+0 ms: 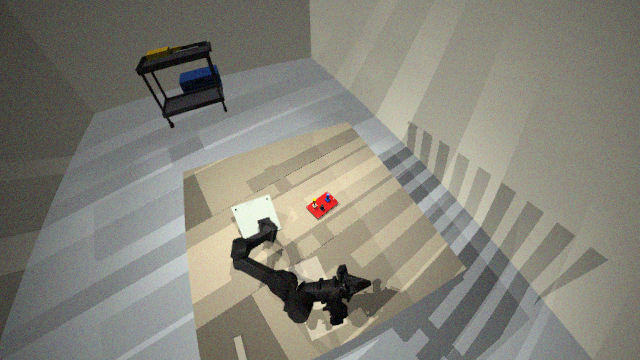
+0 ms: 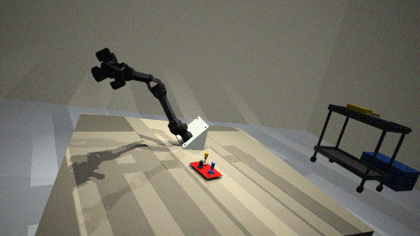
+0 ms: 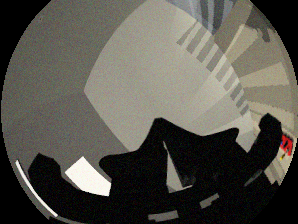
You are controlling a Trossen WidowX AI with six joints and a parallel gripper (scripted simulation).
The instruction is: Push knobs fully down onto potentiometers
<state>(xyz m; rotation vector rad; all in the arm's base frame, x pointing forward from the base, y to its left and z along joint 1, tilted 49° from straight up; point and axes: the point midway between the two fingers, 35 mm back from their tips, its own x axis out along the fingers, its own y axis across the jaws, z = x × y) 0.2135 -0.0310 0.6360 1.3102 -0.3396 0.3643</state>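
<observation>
My gripper tip is 540 mm to the right of the yellow knob, 380 mm above it and 40 mm short of it. Also, from my gripper tip: blue knob: 550 mm to the left, 390 mm below, 120 mm ahead.
</observation>
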